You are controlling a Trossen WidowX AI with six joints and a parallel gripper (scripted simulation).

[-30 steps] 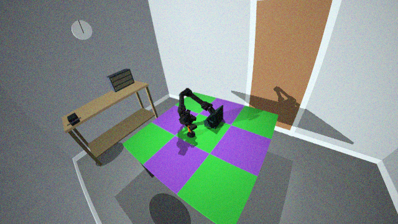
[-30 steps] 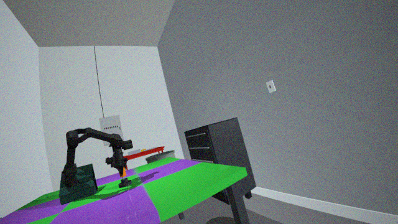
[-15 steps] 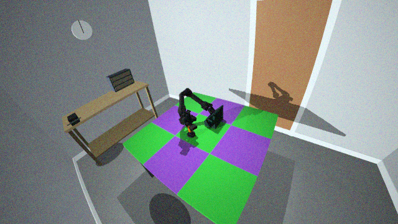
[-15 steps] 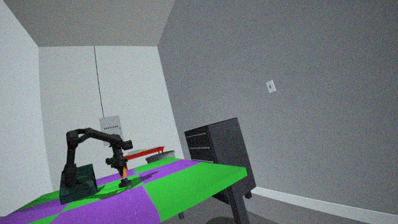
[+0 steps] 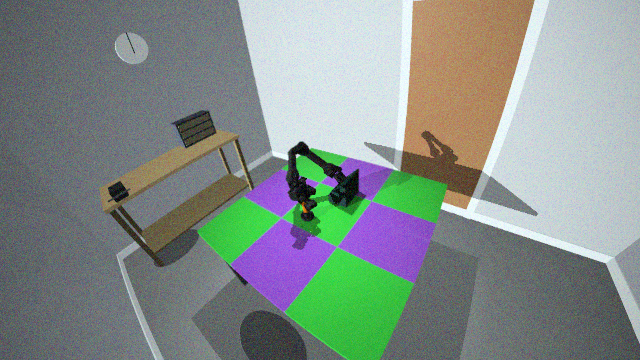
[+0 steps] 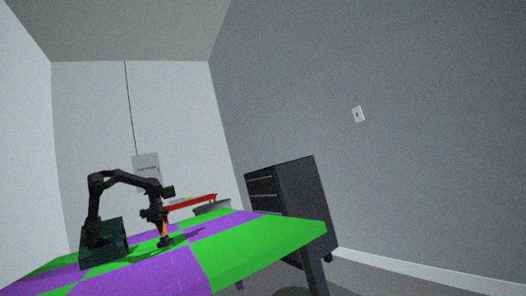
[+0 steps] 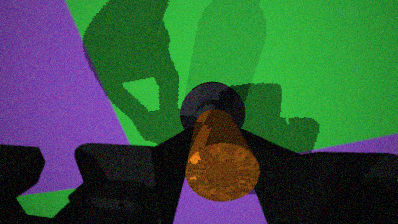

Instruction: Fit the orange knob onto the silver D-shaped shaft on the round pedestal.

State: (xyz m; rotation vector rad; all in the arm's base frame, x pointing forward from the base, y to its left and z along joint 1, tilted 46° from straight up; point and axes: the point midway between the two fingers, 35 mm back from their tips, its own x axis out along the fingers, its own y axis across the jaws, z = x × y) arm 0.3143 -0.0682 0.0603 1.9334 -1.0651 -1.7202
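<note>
My gripper tip is now 4 cm above the pedestal. Also, from my gripper tip: orange knob (3 cm above).
</note>
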